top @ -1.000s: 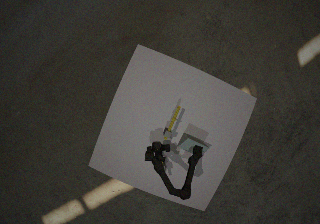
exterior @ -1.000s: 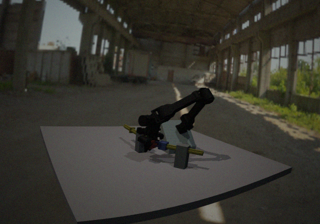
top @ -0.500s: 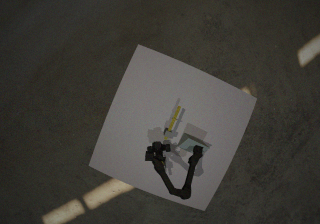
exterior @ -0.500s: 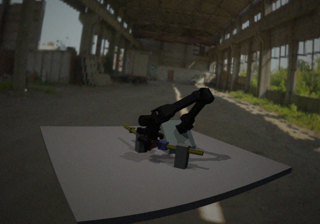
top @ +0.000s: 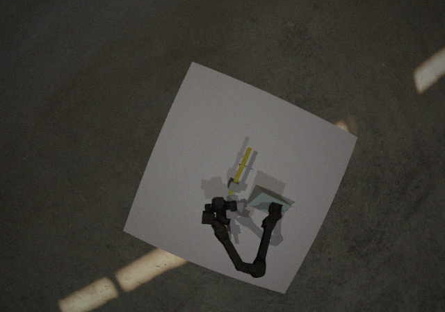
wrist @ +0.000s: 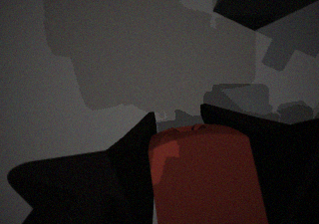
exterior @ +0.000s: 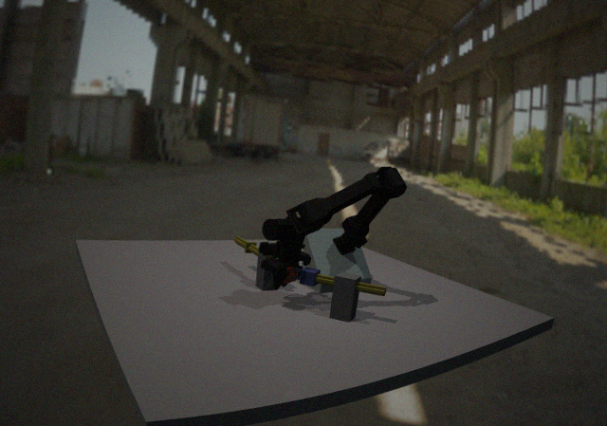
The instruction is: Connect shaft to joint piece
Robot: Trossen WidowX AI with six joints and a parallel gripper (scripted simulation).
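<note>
The red joint piece lies 10 mm behind my gripper tip, 20 mm to the left of it and 40 mm above it.
</note>
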